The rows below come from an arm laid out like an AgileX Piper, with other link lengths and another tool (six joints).
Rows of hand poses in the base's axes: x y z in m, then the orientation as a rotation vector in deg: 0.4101 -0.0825 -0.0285 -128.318 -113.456 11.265; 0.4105 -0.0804 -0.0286 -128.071 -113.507 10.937; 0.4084 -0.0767 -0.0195 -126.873 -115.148 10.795; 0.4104 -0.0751 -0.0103 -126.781 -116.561 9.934; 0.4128 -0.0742 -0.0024 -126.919 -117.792 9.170; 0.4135 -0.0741 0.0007 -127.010 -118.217 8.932; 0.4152 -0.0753 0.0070 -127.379 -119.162 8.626; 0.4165 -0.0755 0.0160 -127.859 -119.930 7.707
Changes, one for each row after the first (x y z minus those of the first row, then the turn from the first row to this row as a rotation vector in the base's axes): 0.0004 0.0021 -0.0001 0.281 -0.046 0.107; -0.0017 0.0058 0.0090 0.334 -0.266 1.453; 0.0003 0.0074 0.0182 0.183 -1.278 2.195; 0.0027 0.0083 0.0261 -0.078 -2.278 2.750; 0.0034 0.0084 0.0292 -0.207 -2.633 2.925; 0.0051 0.0072 0.0355 -0.697 -3.403 3.256; 0.0064 0.0070 0.0445 -0.891 -4.425 3.418
